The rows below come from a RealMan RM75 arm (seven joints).
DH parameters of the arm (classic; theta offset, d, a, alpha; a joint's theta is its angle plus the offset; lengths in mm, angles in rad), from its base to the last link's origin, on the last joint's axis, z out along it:
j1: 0 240.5 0 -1.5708
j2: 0 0 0 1.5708
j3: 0 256 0 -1.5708
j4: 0 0 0 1.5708
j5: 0 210 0 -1.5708
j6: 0 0 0 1.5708
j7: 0 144 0 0
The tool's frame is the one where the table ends.
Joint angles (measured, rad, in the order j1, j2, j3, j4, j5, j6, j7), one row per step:
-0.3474, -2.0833, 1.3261, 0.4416, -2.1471, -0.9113, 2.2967
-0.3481, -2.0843, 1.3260, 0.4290, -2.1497, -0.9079, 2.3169
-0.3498, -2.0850, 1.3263, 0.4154, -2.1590, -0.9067, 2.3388
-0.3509, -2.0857, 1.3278, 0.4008, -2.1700, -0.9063, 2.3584
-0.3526, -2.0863, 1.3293, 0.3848, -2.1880, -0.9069, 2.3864
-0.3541, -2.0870, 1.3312, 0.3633, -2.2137, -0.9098, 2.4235
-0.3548, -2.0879, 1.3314, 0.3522, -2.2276, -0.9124, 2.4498
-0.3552, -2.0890, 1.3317, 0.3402, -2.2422, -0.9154, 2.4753
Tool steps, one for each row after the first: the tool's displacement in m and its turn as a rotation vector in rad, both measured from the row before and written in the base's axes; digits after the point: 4 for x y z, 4 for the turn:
-0.0025, -0.0018, -0.0019, -0.0009, 0.0141, 0.0014
-0.0020, -0.0014, -0.0014, 0.0025, 0.0101, 0.0007
-0.0021, -0.0018, -0.0016, 0.0015, 0.0071, 0.0030
-0.0020, -0.0014, -0.0011, 0.0066, 0.0088, 0.0004
-0.0027, -0.0022, -0.0012, 0.0098, 0.0099, 0.0010
-0.0012, -0.0011, -0.0006, 0.0070, 0.0092, -0.0037
-0.0014, -0.0014, -0.0008, 0.0067, 0.0080, -0.0021

